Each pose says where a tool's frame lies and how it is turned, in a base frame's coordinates. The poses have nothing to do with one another.
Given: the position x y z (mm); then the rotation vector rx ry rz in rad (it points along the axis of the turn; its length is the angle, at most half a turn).
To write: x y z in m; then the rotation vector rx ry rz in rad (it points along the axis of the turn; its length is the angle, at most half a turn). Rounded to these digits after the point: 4 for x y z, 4 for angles.
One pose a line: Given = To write
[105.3, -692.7, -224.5, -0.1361, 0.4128, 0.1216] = [0.1053, -0.6927, -0.2245, -0.1361, 0.4128, 0.1216]
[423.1, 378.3, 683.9, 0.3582, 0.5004, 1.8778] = [0.4231, 0.3783, 0.6839, 0.3582, 0.5004, 1.8778]
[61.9, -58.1, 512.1, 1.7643, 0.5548, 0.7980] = [0.0619, -0.0581, 0.5121, 1.7643, 0.5548, 0.7980]
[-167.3, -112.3, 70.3, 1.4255, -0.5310, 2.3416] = [-0.1673, -0.1123, 0.0703, 1.4255, -0.5310, 2.3416]
